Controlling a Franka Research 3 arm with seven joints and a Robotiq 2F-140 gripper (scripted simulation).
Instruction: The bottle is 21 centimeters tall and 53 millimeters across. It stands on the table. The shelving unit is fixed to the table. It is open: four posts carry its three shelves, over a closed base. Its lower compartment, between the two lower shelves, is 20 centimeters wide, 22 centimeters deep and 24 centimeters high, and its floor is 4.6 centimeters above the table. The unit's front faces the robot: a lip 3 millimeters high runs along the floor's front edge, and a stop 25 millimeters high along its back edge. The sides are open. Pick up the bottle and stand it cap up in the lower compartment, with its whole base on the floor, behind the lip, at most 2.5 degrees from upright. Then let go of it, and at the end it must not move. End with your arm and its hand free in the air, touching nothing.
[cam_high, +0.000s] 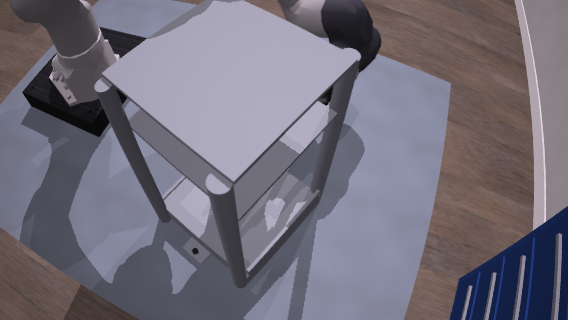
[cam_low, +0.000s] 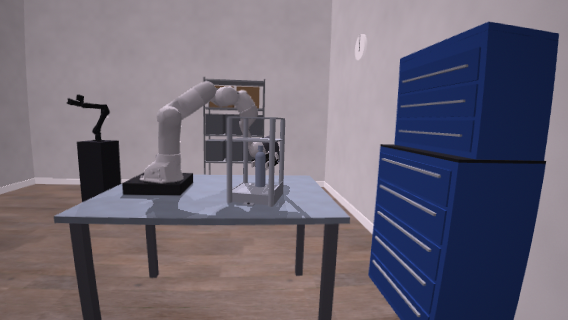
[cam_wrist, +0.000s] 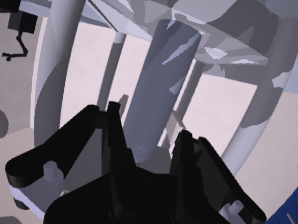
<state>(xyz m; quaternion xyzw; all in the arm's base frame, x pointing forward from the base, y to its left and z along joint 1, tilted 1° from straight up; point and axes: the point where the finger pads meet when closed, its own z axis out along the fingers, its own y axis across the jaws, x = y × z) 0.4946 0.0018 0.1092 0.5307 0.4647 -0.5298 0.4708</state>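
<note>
The shelving unit is 6 cm to the right of my hand, 4 cm above it and 1 cm behind it.
</note>
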